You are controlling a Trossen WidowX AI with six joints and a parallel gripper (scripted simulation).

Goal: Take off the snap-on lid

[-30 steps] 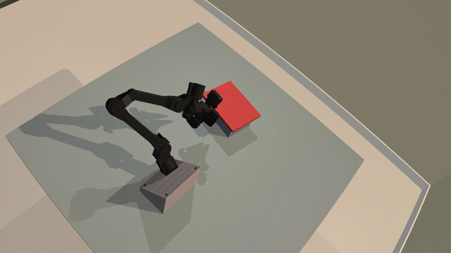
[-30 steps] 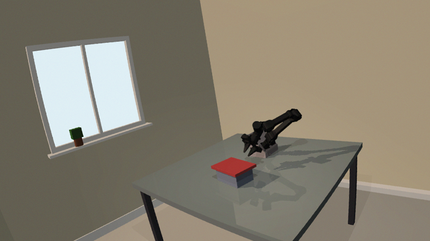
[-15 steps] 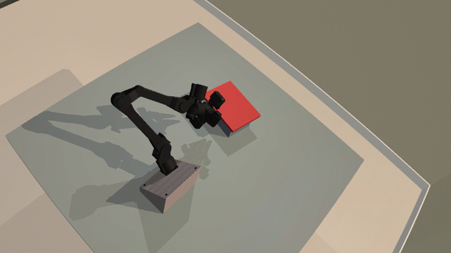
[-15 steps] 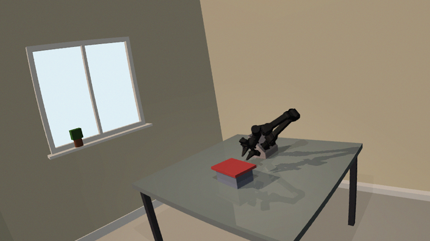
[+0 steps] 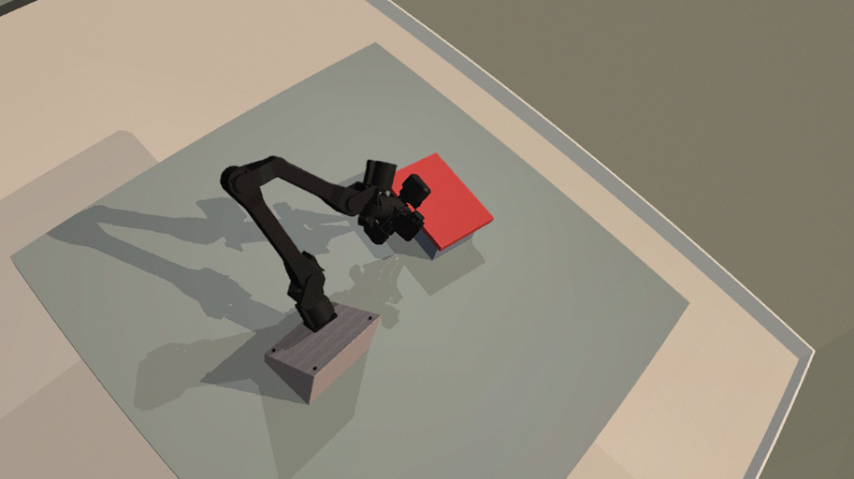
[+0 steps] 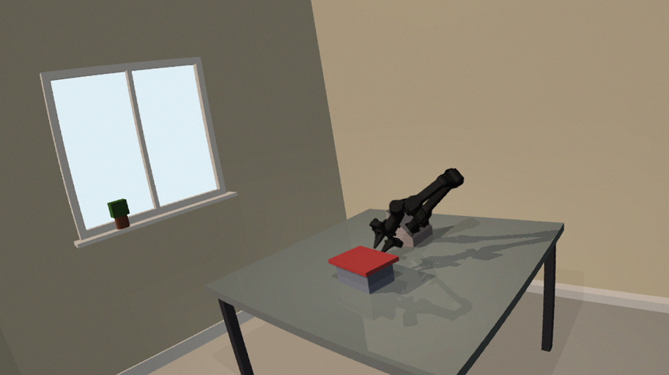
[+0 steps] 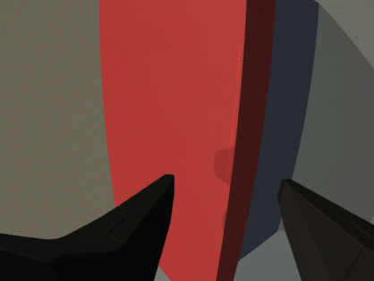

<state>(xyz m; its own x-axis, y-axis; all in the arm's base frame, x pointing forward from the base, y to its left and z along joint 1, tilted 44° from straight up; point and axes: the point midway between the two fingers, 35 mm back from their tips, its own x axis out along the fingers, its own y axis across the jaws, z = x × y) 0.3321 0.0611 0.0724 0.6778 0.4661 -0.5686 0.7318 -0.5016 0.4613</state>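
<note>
Now: gripper tip 90 mm short of the red lid and 10 mm to the left of it. Round my gripper tip: box (90 mm ahead, 10 mm to the right, 50 mm below).
</note>
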